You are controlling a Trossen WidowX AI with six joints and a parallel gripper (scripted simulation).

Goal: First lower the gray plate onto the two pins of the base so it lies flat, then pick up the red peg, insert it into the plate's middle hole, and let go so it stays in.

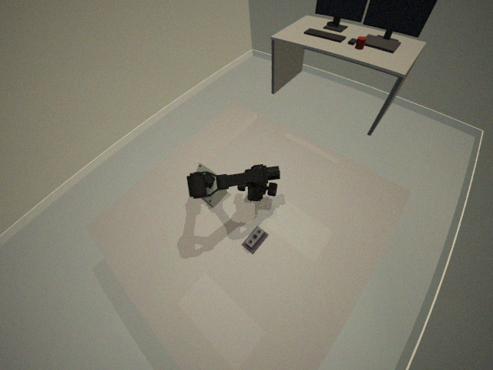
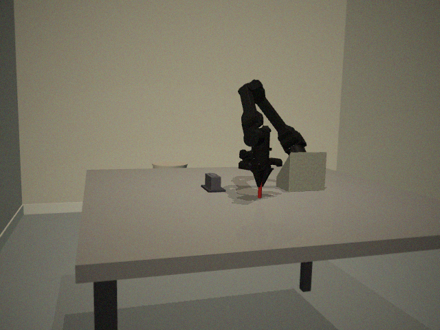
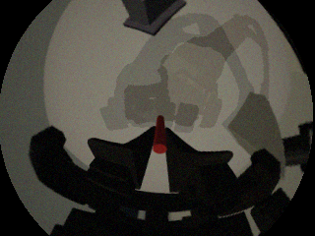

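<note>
Now: the gray plate 140 mm ahead of my gripper tip and 180 mm to the right of it. Also, from my gripper tip: red peg: right at my gripper tip; dark base: 130 mm ahead, 180 mm to the right, 30 mm below.
</note>
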